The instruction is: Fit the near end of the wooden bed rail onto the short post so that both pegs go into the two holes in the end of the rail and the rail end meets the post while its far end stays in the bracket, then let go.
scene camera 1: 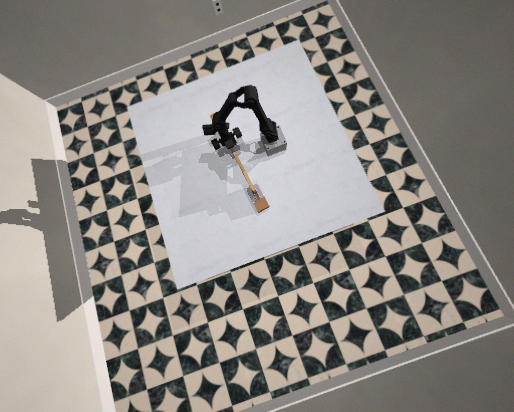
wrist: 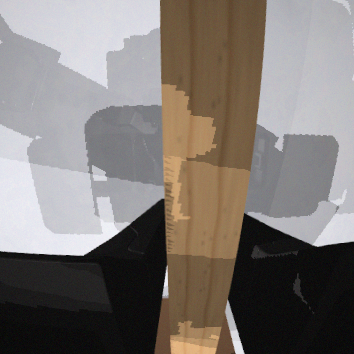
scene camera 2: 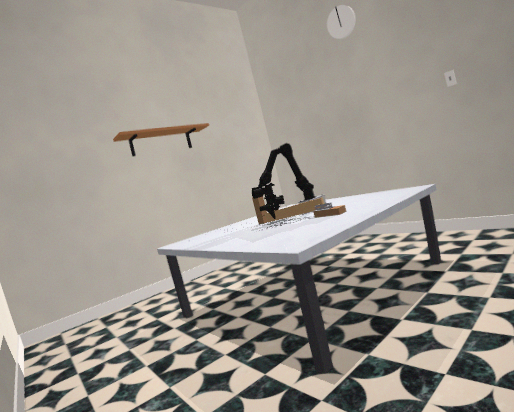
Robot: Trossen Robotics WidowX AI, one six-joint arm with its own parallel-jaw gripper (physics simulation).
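Frame: origin at the arm's base, x up, y right, z ahead, level; millimetres.
Where they show: gripper, between the fingertips: [wrist: 187,206] [scene camera 2: 276,218]; arm's base, origin of its link: [scene camera 1: 272,136] [scene camera 2: 310,198].
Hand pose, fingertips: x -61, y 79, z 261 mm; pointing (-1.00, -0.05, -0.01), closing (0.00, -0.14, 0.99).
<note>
Each offset is from my fingertips to the top centre of the thing. "spot": to the spot under its first point. Level surfaces: height alone.
The wooden bed rail @(dx +82, dy -147, dz -20 mm) [scene camera 1: 243,170] [scene camera 2: 299,208] [wrist: 212,75] runs from my gripper to a metal bracket [scene camera 1: 254,191] at a flat wooden block @(dx +17, dy -391, dz -53 mm) [scene camera 1: 261,205] [scene camera 2: 330,211]; its far end is at the bracket. The short post @(spot: dx +161, dy +112, dz +34 mm) [scene camera 1: 212,117] [scene camera 2: 258,209] stands upright by the rail's near end. In scene camera 2 the rail end appears at the post's foot; contact cannot be told. My gripper [scene camera 1: 228,145] [scene camera 2: 271,212] [wrist: 187,206] is shut on the rail near its near end, one finger on each side. The pegs and holes are hidden.
The robot's base [scene camera 1: 274,142] stands beside the rail on the white table @(dx -18 mm) [scene camera 1: 320,185] [scene camera 2: 240,247]. A brown surface [wrist: 162,327] shows on both sides of the rail at the bottom of the wrist view. A wooden shelf [scene camera 2: 162,131] is on the wall.
</note>
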